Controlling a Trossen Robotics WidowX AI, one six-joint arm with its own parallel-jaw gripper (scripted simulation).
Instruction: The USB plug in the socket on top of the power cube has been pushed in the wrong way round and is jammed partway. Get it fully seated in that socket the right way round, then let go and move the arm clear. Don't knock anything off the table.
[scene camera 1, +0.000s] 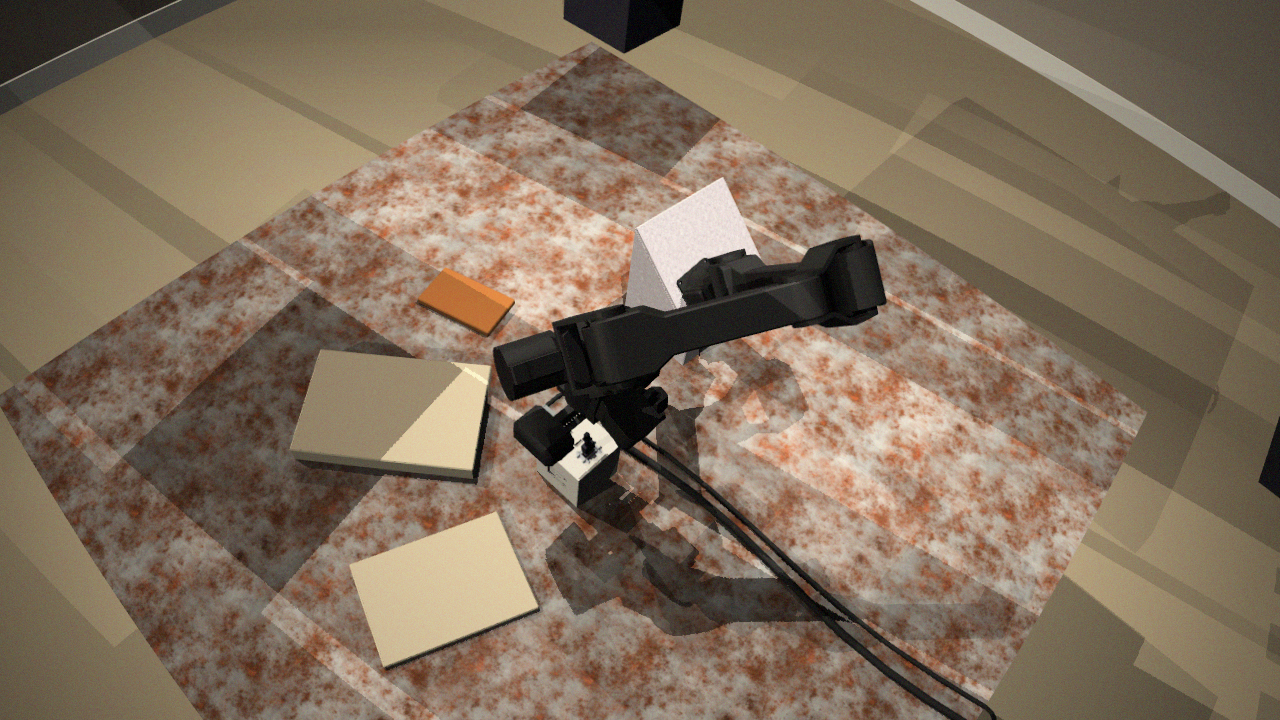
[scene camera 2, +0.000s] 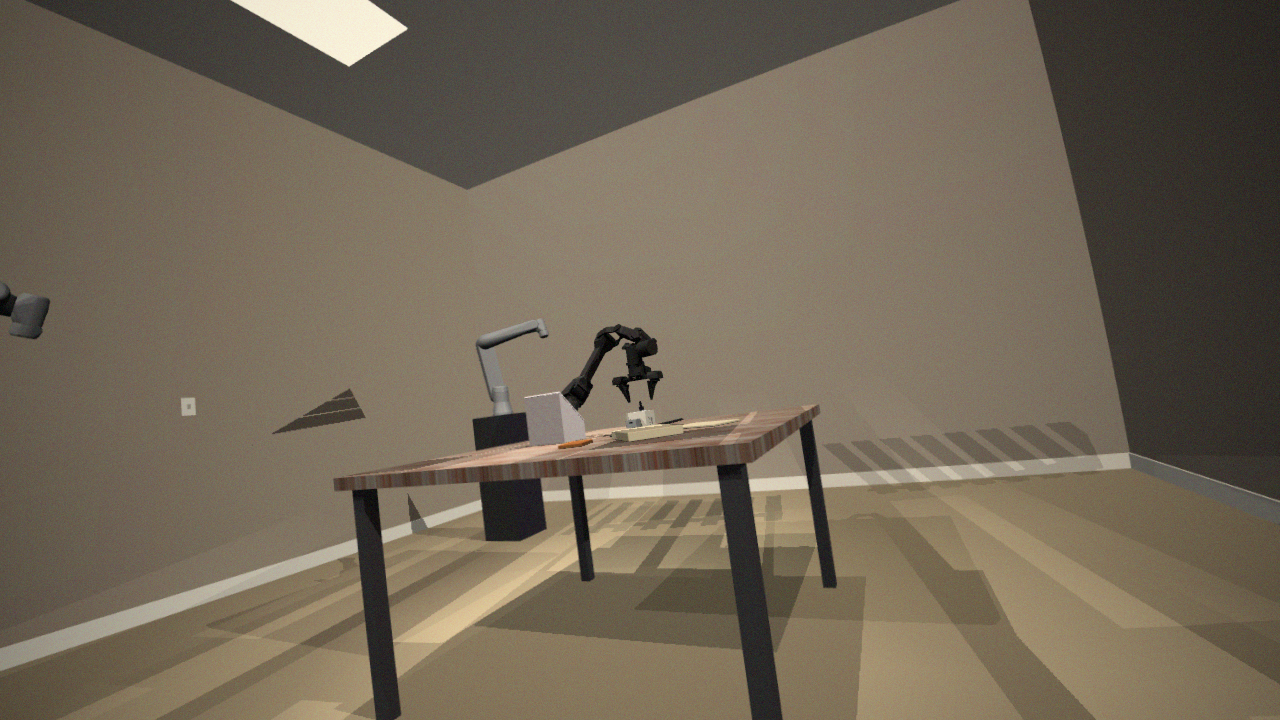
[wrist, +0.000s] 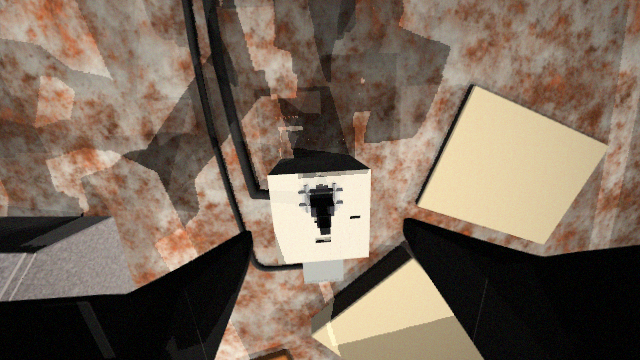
Scene:
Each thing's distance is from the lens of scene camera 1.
gripper (scene camera 1: 585, 434): 102 cm
thick beige slab (scene camera 1: 403, 414): 115 cm

